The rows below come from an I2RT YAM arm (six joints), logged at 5 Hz.
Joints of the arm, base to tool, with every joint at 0 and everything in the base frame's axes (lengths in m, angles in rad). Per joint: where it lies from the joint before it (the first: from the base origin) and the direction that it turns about. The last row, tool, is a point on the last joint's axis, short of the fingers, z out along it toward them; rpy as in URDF.
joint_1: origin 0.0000 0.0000 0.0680 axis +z
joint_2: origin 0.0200 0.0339 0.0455 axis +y
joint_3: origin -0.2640 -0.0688 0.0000 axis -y
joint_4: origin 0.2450 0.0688 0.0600 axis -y
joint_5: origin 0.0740 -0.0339 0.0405 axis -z
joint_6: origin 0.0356 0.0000 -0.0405 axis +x
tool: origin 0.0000 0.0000 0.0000 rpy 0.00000 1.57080 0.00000
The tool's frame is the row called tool.
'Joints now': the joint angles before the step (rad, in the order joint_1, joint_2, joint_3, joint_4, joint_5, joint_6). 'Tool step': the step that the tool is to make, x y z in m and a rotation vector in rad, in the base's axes. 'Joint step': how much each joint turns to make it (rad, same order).
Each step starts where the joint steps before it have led.
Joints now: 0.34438 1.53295 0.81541 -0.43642 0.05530 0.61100
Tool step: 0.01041 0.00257 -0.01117 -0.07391 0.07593 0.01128
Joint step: 0.00077 0.09206 0.05908 -0.06158 0.03713 -0.02572
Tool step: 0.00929 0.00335 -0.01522 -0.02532 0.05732 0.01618
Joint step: -0.00002 0.08693 0.03592 -0.00994 -0.00041 -0.01686
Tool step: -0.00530 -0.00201 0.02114 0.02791 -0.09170 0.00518
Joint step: 0.00002 -0.09418 -0.02273 0.02488 0.00296 -0.00639
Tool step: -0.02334 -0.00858 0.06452 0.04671 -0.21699 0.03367
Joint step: 0.00085 -0.26410 -0.01187 -0.02792 0.01147 -0.04277
